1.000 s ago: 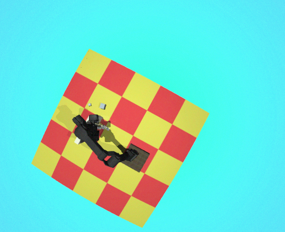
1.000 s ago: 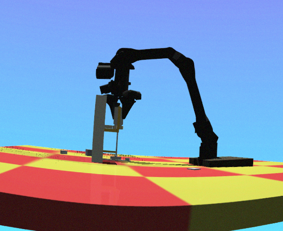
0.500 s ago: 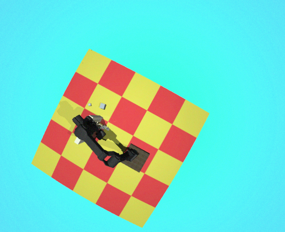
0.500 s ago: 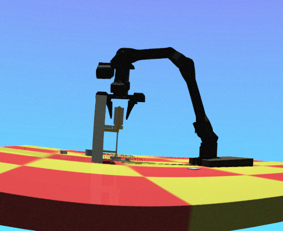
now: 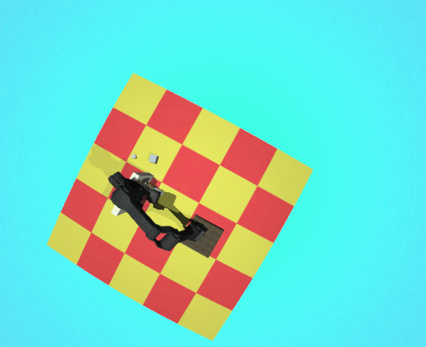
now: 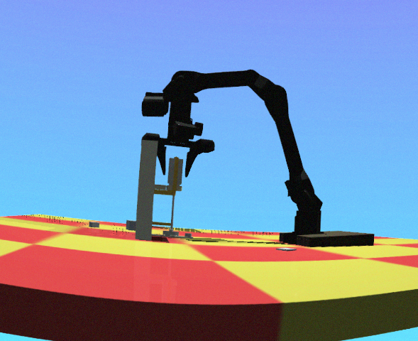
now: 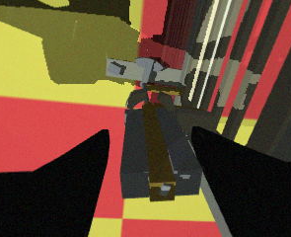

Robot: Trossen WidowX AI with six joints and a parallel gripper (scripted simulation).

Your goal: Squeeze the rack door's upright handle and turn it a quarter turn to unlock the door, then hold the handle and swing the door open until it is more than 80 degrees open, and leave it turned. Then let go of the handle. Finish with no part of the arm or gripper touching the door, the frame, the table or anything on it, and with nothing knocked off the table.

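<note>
My gripper tip is now 1 cm to the right of the upright handle and 3 cm above it.
</note>
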